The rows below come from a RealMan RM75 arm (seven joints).
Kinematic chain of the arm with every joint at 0, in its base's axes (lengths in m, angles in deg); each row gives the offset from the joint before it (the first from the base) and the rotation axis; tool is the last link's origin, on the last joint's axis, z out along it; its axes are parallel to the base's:
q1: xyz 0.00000 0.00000 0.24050 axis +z
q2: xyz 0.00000 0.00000 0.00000 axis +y
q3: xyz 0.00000 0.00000 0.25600 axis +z
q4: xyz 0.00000 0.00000 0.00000 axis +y
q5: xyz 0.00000 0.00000 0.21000 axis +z
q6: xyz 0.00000 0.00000 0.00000 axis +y
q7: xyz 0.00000 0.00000 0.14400 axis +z
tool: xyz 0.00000 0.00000 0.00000
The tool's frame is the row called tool.
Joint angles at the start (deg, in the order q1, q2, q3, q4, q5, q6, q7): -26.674, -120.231, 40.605, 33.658, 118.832, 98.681, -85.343
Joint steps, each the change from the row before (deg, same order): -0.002, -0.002, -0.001, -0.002, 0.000, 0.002, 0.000; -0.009, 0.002, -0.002, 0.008, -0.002, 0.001, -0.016; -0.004, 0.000, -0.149, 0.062, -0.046, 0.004, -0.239; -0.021, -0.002, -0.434, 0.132, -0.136, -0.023, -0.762; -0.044, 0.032, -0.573, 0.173, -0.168, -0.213, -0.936; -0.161, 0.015, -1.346, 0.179, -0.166, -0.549, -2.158; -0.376, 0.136, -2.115, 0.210, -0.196, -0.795, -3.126; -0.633, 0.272, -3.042, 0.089, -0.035, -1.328, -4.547
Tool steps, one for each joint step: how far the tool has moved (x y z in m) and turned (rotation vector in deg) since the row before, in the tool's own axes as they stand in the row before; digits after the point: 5 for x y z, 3 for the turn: 0.00001, 0.00001, 0.00002, -0.005, 0.002, -0.001; 0.00009, -0.00003, -0.00001, 0.001, 0.000, -0.001; 0.00048, -0.00023, -0.00036, 0.109, 0.157, -0.196; 0.00130, -0.00070, -0.00093, 0.320, 0.467, -0.670; 0.00182, -0.00148, -0.00143, 0.616, 0.582, -0.792; 0.00334, -0.00315, -0.00237, 1.269, 1.228, -2.031; 0.00600, -0.00494, -0.00400, 1.832, 1.903, -2.870; 0.00852, -0.00721, -0.00550, 2.549, 2.669, -4.330
